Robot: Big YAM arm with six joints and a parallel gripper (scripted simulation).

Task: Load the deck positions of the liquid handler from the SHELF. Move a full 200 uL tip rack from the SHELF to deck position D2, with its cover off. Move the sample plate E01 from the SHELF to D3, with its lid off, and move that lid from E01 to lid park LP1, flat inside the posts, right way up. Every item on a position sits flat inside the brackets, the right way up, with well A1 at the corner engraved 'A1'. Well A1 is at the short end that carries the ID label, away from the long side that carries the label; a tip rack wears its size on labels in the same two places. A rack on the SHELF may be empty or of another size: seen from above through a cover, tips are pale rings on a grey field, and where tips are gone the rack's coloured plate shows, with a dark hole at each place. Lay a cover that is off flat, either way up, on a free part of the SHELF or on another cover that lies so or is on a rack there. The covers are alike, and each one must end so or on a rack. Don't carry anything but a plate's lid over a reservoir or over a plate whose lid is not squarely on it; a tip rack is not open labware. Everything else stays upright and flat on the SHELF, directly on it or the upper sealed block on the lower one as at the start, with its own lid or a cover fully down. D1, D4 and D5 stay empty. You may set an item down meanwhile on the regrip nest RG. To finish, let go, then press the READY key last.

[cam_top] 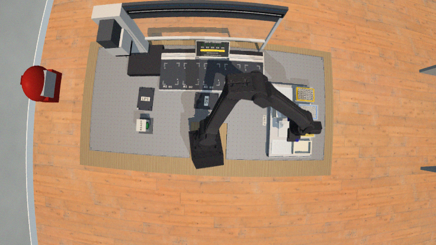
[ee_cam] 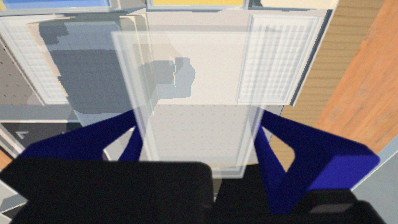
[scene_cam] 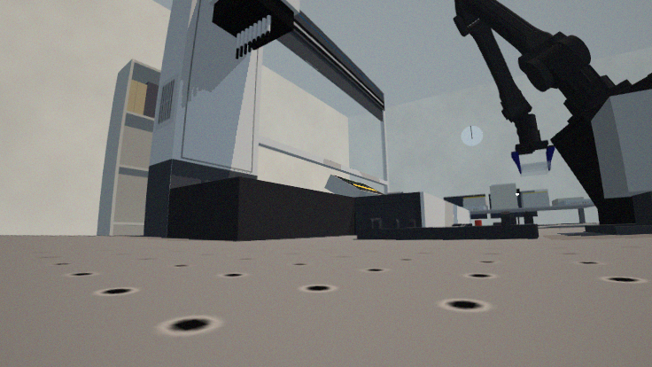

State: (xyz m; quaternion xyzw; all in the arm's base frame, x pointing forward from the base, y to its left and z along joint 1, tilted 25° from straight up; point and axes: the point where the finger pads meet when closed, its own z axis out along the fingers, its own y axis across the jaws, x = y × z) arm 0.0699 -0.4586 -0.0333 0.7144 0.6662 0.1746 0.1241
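My hand is 50 mm short of the shelf, 70 mm to the left of it and 130 mm above it. From my hand the other things lie so: white sealed block: 110 mm ahead, 10 mm to the right, 70 mm below; clear tip rack cover: 10 mm above; cream reservoir: 120 mm behind, 130 mm to the right, 120 mm below.
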